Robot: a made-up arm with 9 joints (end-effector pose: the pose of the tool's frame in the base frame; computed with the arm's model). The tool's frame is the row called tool.
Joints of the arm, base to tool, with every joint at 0 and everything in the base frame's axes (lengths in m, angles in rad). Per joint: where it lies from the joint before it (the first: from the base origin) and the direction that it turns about. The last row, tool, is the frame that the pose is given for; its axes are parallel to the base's.
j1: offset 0 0 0.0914 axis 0 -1 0
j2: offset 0.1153 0.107 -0.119 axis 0 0 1
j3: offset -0.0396 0.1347 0.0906 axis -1 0 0
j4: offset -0.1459 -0.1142 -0.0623 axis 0 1 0
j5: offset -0.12 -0.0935 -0.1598 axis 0 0 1
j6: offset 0.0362 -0.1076 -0.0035 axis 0 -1 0
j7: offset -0.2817 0.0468 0.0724 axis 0 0 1
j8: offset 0.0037 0.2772 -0.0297 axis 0 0 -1
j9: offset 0.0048 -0.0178 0.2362 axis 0 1 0
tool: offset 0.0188 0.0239 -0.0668
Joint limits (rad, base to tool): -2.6..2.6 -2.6..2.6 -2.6..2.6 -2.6..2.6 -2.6..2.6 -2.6..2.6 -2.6..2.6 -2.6..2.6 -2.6..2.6
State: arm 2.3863 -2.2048 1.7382 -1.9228 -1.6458 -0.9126 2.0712 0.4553 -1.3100
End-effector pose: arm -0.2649 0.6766 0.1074 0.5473 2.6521 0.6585
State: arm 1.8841 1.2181 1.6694 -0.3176 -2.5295 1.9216 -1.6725 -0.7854 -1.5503
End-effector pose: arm -0.0084 -0.0441 0.3110 -0.7767 -1.0669 0.5549
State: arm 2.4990 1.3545 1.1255 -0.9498 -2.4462 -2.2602 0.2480 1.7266 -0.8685
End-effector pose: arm -0.6152 -0.3358 0.1266 0.0736 -1.8518 -0.3592
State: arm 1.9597 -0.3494 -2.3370 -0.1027 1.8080 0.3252 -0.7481 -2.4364 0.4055
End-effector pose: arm 0.2578 0.6603 0.0710 0.8131 1.4925 0.5240
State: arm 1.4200 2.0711 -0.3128 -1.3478 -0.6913 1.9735 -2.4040 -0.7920 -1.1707
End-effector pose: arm 0.7205 0.1681 0.0903 2.6925 -0.0160 -1.0327
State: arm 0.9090 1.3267 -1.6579 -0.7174 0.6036 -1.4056 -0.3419 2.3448 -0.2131
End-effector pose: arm -0.0896 -0.1217 0.0318 -0.4232 -0.2228 -0.6822
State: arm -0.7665 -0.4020 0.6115 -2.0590 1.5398 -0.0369 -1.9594 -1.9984 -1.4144
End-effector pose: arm -0.1458 0.2208 0.1948 0.1733 -1.0966 2.5967
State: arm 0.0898 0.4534 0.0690 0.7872 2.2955 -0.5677 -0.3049 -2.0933 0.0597
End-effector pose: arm -0.0652 -0.2171 0.2999 -0.4444 -0.4102 -1.5759
